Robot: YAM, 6 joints.
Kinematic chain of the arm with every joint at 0, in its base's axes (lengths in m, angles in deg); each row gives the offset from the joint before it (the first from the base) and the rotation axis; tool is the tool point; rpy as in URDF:
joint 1: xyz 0 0 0.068 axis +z
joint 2: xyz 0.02 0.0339 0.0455 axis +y
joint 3: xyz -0.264 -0.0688 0 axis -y
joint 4: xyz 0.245 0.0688 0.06 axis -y
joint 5: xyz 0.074 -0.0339 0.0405 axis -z
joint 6: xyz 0.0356 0 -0.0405 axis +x
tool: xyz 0 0 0 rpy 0 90 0
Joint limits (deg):
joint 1: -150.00..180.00
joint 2: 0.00..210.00
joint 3: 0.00..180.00
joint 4: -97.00..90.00
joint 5: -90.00..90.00
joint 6: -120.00..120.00
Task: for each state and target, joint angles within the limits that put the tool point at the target. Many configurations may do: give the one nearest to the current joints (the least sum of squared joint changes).
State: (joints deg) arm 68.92 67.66 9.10 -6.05 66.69 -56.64
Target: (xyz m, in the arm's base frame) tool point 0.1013 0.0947 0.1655
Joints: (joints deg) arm 57.40 45.01 13.28 -11.24 74.60 -56.64
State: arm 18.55 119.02 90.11 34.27 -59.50 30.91
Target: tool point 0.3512 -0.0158 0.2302
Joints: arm -7.86 95.23 52.27 27.86 -65.31 30.91
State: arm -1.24 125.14 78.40 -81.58 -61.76 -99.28
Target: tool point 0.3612 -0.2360 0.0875
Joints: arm -37.27 140.31 101.80 -65.30 -60.33 -99.28
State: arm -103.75 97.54 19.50 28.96 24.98 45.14
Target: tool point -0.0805 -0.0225 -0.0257
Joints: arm -150.00 132.22 6.85 22.14 35.68 45.14
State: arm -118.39 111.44 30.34 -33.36 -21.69 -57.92
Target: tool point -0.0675 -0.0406 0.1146
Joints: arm -150.00 87.46 22.47 -77.99 -2.27 -57.92
